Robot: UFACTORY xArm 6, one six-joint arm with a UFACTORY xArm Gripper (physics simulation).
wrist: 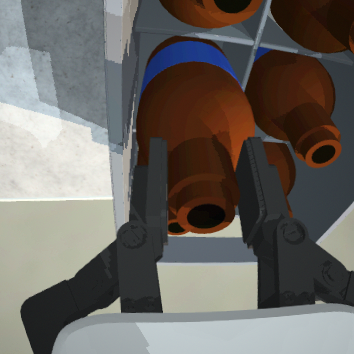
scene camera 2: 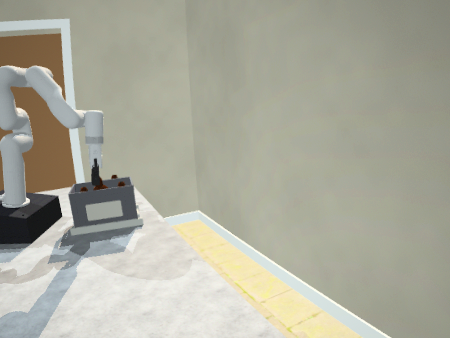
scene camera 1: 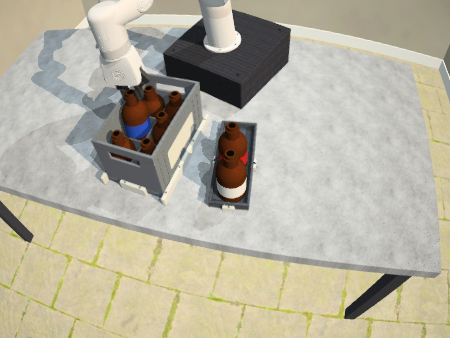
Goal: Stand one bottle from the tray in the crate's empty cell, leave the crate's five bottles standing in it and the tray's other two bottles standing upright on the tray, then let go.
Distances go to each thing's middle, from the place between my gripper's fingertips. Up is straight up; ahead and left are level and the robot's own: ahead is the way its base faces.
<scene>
Now: hand 6 cm short of the red-banded bottle [scene camera 1: 232, 138], 27 cm to the right of it and 11 cm above it.
</scene>
